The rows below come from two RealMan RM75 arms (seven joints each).
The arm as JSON. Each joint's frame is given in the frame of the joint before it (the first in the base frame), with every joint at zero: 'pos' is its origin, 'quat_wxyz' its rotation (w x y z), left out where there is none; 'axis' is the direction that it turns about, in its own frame. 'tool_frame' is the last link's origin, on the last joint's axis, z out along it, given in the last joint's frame.
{
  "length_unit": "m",
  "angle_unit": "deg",
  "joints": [
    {
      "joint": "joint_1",
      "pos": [
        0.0,
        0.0,
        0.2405
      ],
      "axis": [
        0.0,
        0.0,
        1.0
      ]
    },
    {
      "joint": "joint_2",
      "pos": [
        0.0,
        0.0,
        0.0
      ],
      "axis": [
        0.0,
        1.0,
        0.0
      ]
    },
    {
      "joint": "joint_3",
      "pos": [
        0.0,
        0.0,
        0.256
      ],
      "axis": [
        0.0,
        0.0,
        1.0
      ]
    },
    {
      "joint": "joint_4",
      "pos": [
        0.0,
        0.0,
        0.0
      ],
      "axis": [
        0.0,
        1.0,
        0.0
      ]
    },
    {
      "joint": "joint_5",
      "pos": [
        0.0,
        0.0,
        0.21
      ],
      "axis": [
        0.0,
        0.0,
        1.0
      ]
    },
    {
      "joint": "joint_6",
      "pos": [
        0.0,
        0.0,
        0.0
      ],
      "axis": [
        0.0,
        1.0,
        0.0
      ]
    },
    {
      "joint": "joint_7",
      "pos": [
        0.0,
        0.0,
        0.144
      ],
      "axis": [
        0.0,
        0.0,
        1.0
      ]
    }
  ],
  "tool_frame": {
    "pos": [
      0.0,
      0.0,
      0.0
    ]
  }
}
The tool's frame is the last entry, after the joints.
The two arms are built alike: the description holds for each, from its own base.
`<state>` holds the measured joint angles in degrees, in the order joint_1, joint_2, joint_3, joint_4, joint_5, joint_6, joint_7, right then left.
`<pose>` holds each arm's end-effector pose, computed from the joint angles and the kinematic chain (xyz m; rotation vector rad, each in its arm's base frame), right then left.
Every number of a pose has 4 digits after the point. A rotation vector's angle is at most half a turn.
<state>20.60 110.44 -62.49 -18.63 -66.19 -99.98 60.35 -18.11 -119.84 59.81 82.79 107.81 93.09 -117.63</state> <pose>0.2853 0.2787 0.0375 -2.3932 0.4995 1.2937 -0.1846 0.3102 0.0612 -2.7546 -0.6892 -0.5384</pose>
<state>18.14 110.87 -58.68 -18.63 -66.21 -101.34 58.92 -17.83 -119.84 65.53 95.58 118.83 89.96 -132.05</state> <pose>0.2957 0.2682 0.0457 -2.3034 0.4934 1.3088 -0.1634 0.3138 0.0669 -2.6582 -0.7501 -0.2892</pose>
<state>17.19 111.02 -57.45 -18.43 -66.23 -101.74 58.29 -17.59 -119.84 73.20 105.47 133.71 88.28 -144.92</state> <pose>0.3002 0.2635 0.0479 -2.2719 0.4956 1.3090 -0.1519 0.3138 0.0659 -2.5142 -0.7859 -0.0364</pose>
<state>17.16 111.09 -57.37 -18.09 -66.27 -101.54 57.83 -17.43 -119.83 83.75 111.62 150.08 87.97 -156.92</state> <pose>0.3011 0.2630 0.0467 -2.2675 0.4973 1.3033 -0.1455 0.3101 0.0562 -2.3603 -0.7997 0.1849</pose>
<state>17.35 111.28 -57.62 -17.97 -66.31 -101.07 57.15 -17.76 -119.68 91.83 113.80 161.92 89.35 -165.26</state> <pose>0.3005 0.2641 0.0442 -2.2705 0.4905 1.2940 -0.1445 0.3060 0.0483 -2.2428 -0.8058 0.3286</pose>
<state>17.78 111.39 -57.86 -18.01 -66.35 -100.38 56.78 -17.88 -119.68 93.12 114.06 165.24 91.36 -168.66</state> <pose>0.2992 0.2671 0.0424 -2.2757 0.4835 1.2834 -0.1490 0.3034 0.0491 -2.1880 -0.8564 0.3754</pose>
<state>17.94 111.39 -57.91 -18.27 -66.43 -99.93 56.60 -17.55 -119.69 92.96 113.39 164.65 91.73 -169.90</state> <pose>0.2987 0.2690 0.0423 -2.2784 0.4761 1.2737 -0.1532 0.3018 0.0470 -2.1833 -0.9043 0.3774</pose>
